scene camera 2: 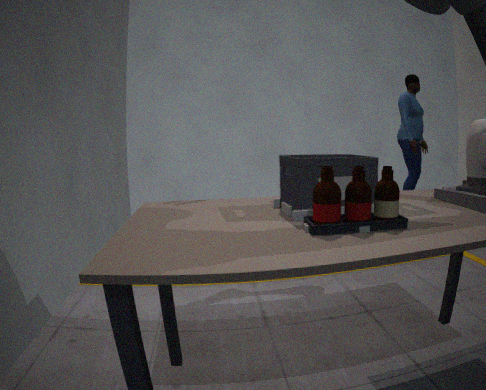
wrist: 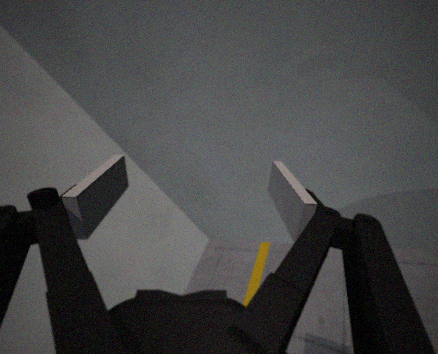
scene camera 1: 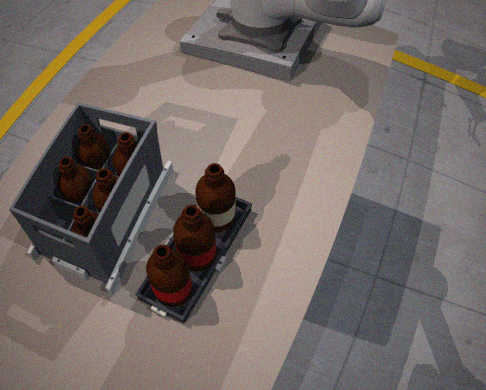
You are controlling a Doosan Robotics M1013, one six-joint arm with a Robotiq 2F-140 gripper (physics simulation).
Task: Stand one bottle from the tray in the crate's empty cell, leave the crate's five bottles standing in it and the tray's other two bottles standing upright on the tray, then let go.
Scene:
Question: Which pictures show the red-labelled bottle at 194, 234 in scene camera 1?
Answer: Scene camera 2 and scene camera 1 only.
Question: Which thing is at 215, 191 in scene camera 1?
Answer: A cream-labelled bottle.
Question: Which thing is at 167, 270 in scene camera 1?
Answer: A brown red-labelled bottle.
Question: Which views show my gripper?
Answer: The wrist view only.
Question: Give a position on a light crate rail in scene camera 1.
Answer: At 123, 260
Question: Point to a brown red-labelled bottle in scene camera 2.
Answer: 327, 194

